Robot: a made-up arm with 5 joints. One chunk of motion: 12 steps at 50 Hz.
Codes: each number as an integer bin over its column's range. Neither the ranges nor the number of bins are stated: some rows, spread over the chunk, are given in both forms.
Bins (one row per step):
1: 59 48 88 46 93
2: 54 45 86 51 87
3: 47 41 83 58 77
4: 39 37 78 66 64
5: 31 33 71 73 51
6: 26 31 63 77 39
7: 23 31 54 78 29
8: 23 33 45 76 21
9: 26 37 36 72 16
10: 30 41 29 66 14
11: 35 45 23 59 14
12: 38 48 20 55 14
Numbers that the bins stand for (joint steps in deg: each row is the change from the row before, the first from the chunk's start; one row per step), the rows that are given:
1: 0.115 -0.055 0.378 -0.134 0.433
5: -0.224 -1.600 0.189 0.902 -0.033
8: -0.321 -1.600 -0.100 1.017 -0.367
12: -0.139 -0.055 -0.378 0.211 -0.444
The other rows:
2: 0.055 -0.364 0.356 0.058 0.367
3: -0.030 -0.776 0.322 0.326 0.256
4: -0.127 -1.188 0.267 0.633 0.111
6: -0.285 -1.806 0.100 1.056 -0.167
7: -0.321 -1.806 0.000 1.094 -0.278
9: -0.285 -1.188 -0.200 0.864 -0.422
10: -0.236 -0.776 -0.278 0.633 -0.444
11: -0.176 -0.364 -0.344 0.365 -0.444

